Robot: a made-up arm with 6 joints.
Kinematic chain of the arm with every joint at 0, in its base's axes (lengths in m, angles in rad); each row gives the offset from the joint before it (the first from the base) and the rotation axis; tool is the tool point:
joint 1: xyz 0 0 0.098 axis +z
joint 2: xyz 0 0.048 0 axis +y
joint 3: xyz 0 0 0.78 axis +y
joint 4: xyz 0 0 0.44 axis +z
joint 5: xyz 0 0 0 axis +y
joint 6: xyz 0 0 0.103 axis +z
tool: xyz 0 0 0
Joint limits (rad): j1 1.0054..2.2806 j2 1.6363..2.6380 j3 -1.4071..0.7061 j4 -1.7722..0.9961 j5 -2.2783..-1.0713 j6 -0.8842..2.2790
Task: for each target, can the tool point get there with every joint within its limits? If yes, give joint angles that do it. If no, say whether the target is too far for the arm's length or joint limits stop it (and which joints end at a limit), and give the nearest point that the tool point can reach.
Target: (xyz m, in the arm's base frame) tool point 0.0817 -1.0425 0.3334
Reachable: no: joint limits stop it (at a limit: joint 1, joint 2, joint 3) | nearest point -0.5697 0.5399 0.4674 | short by 1.717 m
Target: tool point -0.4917 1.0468 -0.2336
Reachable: yes | joints 1.8803 1.9900 -0.3488 -1.4100 -1.6268 0.9348
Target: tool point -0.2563 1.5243 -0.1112
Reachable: no: too far | nearest point -0.2102 1.2500 -0.0736 | short by 0.281 m
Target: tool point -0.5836 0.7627 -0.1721
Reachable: yes | joints 2.1787 2.3132 -1.1089 0.0451 -1.4613 -0.1951
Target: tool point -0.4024 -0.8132 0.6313
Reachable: no: joint limits stop it (at a limit: joint 1, joint 2, joint 3) | nearest point -0.5943 0.5335 0.4864 | short by 1.368 m
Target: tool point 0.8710 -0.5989 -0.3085
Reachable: no: joint limits stop it (at a limit: joint 1, joint 2, joint 3, joint 4, joint 5) | nearest point 0.1987 0.2802 -0.9592 | short by 1.284 m
